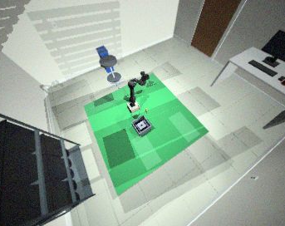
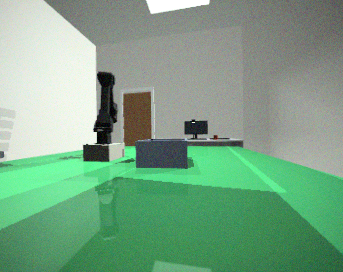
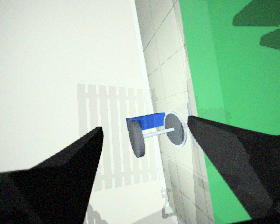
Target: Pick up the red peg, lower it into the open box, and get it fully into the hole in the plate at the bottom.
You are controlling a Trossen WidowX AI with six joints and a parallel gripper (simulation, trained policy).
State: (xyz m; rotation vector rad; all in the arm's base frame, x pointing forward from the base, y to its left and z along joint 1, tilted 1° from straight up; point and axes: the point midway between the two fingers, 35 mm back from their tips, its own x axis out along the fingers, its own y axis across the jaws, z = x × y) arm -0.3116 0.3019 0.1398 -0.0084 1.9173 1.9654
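Now: gripper tip 49 cm short of the red peg, 17 cm to the left of it and 17 cm above it. The rest, counted from my gripper tip: plate 68 cm ahead, 32 cm to the right, 17 cm below; then grey box 68 cm ahead, 32 cm to the right, 18 cm below.
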